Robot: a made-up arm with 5 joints. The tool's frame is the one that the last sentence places.
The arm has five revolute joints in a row. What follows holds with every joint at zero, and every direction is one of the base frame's.
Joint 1 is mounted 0.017 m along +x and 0.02 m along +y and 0.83 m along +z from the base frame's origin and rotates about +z.
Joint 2 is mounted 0.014 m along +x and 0.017 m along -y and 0.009 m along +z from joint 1 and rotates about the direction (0, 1, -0.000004).
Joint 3 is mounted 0.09 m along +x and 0.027 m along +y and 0.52 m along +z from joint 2 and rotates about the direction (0, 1, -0.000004).
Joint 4 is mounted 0.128 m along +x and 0.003 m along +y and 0.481 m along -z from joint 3 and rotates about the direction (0, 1, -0.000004).
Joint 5 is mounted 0.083 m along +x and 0.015 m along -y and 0.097 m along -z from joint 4 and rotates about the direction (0, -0.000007, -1).
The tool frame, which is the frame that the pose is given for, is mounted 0.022 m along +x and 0.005 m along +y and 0.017 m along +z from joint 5; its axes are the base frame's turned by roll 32.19, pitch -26.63 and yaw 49.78 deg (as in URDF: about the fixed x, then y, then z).
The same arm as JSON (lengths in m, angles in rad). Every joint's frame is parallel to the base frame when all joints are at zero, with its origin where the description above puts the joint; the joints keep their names.
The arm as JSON. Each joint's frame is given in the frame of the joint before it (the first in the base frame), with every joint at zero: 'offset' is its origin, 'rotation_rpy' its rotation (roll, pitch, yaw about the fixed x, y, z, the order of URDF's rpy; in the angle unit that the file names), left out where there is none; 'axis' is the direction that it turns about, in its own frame. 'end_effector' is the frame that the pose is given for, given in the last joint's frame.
{"length_unit": "m", "angle_unit": "rad", "chain": [
  {"id": "joint 1", "offset": [0.017, 0.02, 0.83], "axis": "+z"},
  {"id": "joint 2", "offset": [0.014, -0.017, 0.009], "axis": "+y"},
  {"id": "joint 3", "offset": [0.09, 0.027, 0.52], "axis": "+y"},
  {"id": "joint 4", "offset": [0.128, 0.003, -0.481], "axis": "+y"},
  {"id": "joint 5", "offset": [0.083, -0.015, -0.097], "axis": "-z"}
], "end_effector": {"offset": [0.022, 0.005, 0.017], "rotation_rpy": [0.5618, -0.4648, 0.8688]}}

